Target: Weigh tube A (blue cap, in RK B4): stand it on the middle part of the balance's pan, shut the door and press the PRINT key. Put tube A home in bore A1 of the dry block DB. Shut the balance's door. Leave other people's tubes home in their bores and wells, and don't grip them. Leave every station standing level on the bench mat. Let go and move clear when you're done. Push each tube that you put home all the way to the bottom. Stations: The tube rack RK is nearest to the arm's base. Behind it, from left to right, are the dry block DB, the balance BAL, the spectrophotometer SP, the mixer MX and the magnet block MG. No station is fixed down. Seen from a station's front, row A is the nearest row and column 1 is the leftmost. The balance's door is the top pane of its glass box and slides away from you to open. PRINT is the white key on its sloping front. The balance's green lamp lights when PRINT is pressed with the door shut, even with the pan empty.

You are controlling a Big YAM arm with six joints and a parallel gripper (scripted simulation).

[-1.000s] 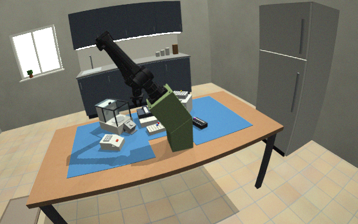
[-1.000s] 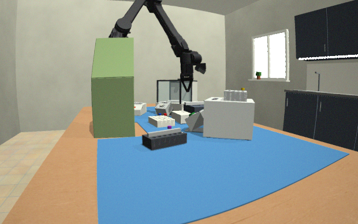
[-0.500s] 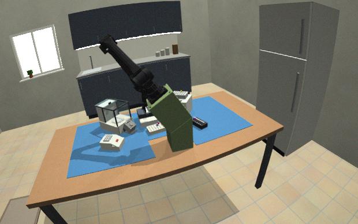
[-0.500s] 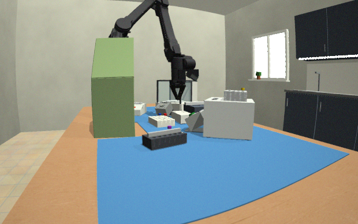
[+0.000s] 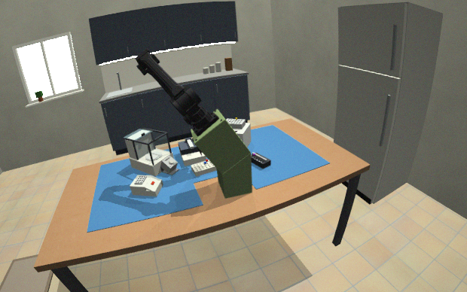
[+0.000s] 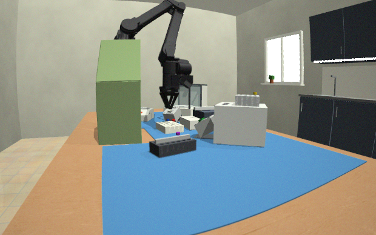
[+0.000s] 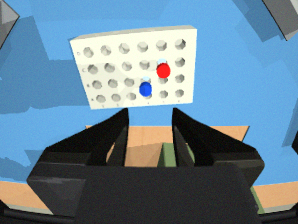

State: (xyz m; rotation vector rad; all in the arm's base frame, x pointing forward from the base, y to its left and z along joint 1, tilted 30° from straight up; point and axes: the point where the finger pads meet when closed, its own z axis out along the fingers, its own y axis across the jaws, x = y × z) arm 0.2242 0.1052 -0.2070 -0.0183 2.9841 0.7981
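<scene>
Right now my hand is 2 cm to the right of the tube rack RK and 9 cm above it. Also, from my hand: dark spectrophotometer (19 cm ahead, 4 cm to the left, 4 cm below); magnet block (7 cm behind, 30 cm to the right, 9 cm below); white round key (6 cm ahead, 19 cm to the left, 4 cm below).
</scene>
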